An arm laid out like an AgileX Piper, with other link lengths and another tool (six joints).
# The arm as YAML. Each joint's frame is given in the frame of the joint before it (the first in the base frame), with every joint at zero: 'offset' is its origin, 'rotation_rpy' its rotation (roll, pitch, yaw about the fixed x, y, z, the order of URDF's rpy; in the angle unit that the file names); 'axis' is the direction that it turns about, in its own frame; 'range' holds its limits. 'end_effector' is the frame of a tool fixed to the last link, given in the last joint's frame.
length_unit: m
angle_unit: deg
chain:
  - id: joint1
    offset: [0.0, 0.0, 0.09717]
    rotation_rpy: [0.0, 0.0, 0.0]
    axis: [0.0, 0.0, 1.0]
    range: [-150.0, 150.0]
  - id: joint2
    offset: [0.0, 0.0, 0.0]
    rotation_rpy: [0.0, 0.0, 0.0]
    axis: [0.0, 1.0, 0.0]
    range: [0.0, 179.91]
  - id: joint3
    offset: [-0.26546, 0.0, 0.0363]
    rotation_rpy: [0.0, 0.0, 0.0]
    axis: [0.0, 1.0, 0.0]
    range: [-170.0, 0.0]
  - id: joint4
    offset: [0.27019, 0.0, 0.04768]
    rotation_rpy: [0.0, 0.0, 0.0]
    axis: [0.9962, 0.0, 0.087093]
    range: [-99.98, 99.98]
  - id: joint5
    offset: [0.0, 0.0, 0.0]
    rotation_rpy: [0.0, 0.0, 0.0]
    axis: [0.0, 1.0, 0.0]
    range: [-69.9, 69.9]
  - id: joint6
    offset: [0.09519, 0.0, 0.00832]
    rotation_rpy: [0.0, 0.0, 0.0]
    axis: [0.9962, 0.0, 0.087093]
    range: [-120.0, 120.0]
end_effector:
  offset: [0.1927, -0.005, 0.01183]
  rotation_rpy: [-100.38, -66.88, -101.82]
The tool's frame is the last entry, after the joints.
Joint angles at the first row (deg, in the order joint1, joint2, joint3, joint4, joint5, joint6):
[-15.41 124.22 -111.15 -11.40 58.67 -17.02]
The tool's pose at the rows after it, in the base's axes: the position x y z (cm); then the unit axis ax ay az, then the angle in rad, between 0 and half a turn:
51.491, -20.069, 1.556, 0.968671, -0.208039, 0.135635, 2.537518
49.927, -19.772, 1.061, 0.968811, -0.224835, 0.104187, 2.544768
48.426, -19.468, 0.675, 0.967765, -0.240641, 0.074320, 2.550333
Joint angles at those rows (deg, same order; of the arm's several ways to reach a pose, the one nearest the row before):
[-15.41 124.22 -111.15 -11.40 61.88 -14.61]
[-15.41 124.22 -111.16 -11.40 65.15 -12.43]
[-15.41 124.22 -111.16 -11.40 68.24 -10.37]

